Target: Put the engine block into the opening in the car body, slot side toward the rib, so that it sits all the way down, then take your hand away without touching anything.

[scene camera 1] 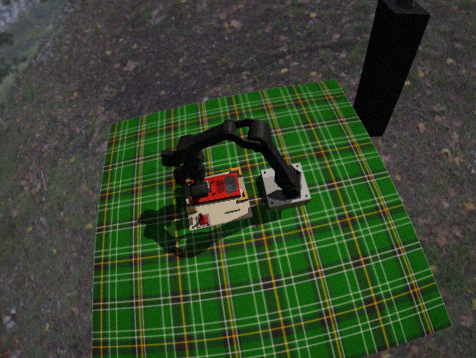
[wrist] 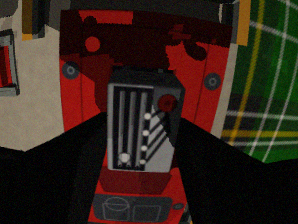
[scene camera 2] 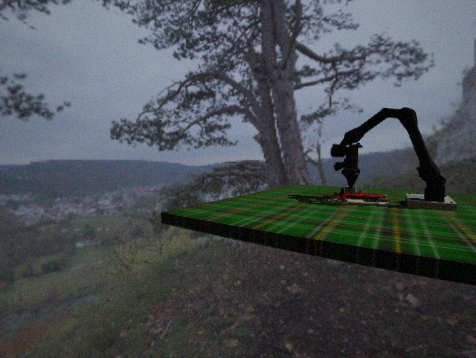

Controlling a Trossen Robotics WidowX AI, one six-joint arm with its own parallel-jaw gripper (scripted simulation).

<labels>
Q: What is my gripper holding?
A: An engine block.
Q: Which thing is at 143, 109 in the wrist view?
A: An engine block.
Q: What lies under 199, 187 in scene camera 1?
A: My gripper.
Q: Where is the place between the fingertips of my gripper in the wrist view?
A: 142, 123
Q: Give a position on a red car body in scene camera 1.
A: At 223, 187
</labels>
